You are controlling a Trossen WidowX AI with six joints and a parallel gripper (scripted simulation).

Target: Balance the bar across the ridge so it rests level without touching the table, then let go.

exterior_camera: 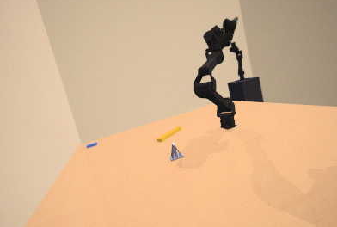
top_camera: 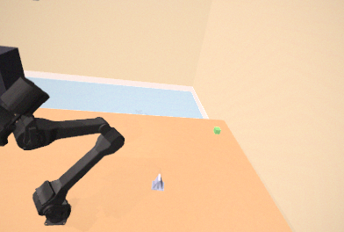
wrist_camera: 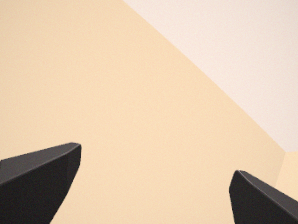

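Right now my gripper tip is 520 mm above the yellow bar, 460 mm short of it and 160 mm to the left of it. Round my gripper tip: small green cube (930 mm ahead, 520 mm to the left, 510 mm below); then small blue block (930 mm ahead, 520 mm below, 480 mm to the right).
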